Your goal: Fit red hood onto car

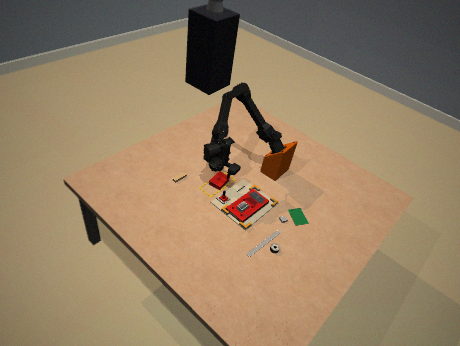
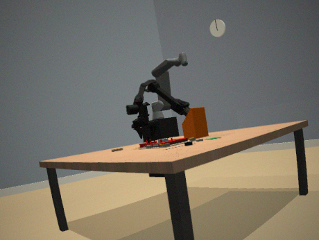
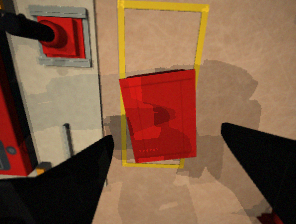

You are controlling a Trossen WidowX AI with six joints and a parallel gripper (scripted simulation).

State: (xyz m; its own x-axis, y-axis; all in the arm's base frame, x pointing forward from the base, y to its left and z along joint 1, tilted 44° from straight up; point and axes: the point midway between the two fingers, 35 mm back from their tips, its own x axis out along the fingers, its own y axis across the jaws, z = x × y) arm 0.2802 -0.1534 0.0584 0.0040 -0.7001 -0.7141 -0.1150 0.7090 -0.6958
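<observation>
The red hood is 40 mm below my gripper tip. From my gripper tip the other things lie so: grey strip (390 mm to the left, 140 mm ahead, 50 mm below); then grey engine block (210 mm to the left, 70 mm ahead, 30 mm below); then green card (420 mm to the left, 110 mm behind, 50 mm below).
</observation>
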